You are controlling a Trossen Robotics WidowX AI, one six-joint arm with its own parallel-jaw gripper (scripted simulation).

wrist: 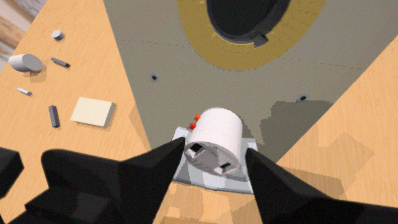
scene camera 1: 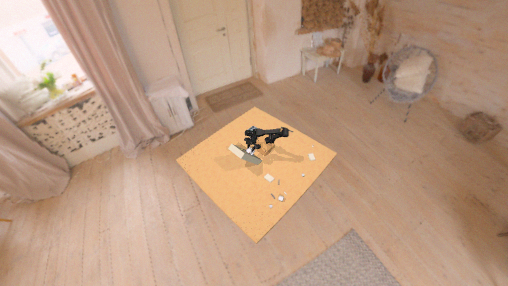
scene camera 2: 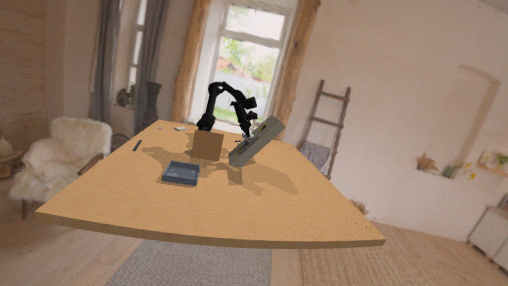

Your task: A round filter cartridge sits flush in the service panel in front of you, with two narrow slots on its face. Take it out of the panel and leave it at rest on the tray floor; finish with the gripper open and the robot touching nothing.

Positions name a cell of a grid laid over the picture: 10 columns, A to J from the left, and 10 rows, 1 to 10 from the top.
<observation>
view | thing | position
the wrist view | my gripper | F7
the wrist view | round filter cartridge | F7
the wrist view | grey service panel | H4
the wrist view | beige tile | C5
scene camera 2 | grey service panel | F5
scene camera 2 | blue-grey tray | D7
</observation>
